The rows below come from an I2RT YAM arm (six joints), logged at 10 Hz.
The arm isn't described. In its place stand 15 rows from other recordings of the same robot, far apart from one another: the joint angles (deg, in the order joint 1, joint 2, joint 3, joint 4, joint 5, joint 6), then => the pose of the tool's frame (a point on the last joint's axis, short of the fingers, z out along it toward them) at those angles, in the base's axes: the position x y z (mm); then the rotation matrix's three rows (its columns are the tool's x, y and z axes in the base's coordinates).
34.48, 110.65, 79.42, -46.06, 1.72, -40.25 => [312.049 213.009 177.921], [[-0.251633 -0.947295 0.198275], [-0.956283 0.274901 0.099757], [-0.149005 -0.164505 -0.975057]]
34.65, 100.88, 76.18, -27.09, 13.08, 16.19 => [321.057 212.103 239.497], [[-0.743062 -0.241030 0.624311], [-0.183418 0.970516 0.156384], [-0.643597 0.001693 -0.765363]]
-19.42, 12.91, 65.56, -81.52, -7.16, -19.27 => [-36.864 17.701 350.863], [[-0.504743 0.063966 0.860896], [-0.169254 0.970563 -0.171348], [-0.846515 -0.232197 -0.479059]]
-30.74, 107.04, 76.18, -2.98, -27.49, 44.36 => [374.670 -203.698 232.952], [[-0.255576 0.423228 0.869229], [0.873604 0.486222 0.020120], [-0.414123 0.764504 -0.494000]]
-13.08, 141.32, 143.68, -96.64, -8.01, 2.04 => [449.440 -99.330 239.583], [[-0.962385 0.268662 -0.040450], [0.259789 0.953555 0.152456], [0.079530 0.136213 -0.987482]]
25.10, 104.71, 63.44, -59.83, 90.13, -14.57 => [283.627 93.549 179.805], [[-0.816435 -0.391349 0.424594], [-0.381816 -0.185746 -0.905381], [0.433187 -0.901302 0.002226]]
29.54, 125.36, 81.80, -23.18, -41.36, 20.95 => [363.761 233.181 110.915], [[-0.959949 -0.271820 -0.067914], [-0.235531 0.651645 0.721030], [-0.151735 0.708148 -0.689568]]
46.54, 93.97, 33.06, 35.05, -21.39, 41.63 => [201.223 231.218 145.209], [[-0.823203 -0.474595 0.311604], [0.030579 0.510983 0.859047], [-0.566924 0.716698 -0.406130]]
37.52, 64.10, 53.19, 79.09, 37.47, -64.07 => [167.549 101.353 458.457], [[0.595398 0.529246 0.604484], [-0.442736 0.843964 -0.302837], [-0.670437 -0.087318 0.736810]]
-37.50, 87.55, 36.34, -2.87, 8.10, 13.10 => [213.575 -170.205 135.414], [[-0.474303 0.796497 0.375006], [0.646783 0.604249 -0.465355], [-0.597250 0.021829 -0.801758]]
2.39, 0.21, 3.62, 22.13, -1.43, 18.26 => [95.757 4.886 236.183], [[0.388963 -0.195925 0.900178], [0.329739 0.941998 0.062549], [-0.860221 0.272495 0.431007]]
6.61, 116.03, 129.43, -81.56, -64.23, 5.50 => [387.259 77.150 382.811], [[-0.954504 -0.292698 0.057000], [-0.068660 0.401736 0.913178], [-0.290185 0.867719 -0.403555]]
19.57, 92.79, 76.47, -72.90, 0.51, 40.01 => [269.896 95.611 256.337], [[-0.936890 0.349268 0.015808], [0.349252 0.937021 -0.003827], [-0.016149 0.001935 -0.999868]]
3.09, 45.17, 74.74, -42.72, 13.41, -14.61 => [123.404 -1.606 449.106], [[-0.263481 0.110176 0.958352], [-0.259942 0.948600 -0.180521], [-0.928982 -0.296680 -0.221298]]
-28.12, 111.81, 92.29, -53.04, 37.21, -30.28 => [342.397 -207.386 235.646], [[-0.996499 0.037936 -0.074506], [0.077205 0.759544 -0.645857], [0.032089 -0.649348 -0.759814]]
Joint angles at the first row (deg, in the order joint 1, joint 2, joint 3, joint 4, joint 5, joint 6):
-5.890, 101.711, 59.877, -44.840, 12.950, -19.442
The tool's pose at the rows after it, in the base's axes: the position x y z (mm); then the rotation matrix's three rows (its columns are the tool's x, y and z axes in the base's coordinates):
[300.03 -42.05 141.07], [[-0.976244 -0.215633 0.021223], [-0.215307 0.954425 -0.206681], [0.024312 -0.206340 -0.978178]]
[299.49 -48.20 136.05], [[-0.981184 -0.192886 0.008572], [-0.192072 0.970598 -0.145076], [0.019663 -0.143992 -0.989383]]
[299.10 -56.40 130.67], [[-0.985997 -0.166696 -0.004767], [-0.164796 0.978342 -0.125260], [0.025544 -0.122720 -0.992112]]
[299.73 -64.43 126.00], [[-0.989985 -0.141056 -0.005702], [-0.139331 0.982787 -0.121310], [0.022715 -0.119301 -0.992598]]
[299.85 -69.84 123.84], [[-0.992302 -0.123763 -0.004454], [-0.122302 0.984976 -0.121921], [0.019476 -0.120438 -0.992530]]
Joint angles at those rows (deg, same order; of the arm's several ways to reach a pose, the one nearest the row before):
-6.612, 102.432, 59.877, -44.818, 11.704, -19.464
-8.185, 103.372, 59.877, -44.818, 8.185, -19.464
-9.846, 104.443, 59.876, -44.468, 7.136, -19.485
-11.333, 105.384, 59.877, -43.440, 6.896, -19.486
-12.316, 105.821, 59.878, -42.808, 6.896, -19.485

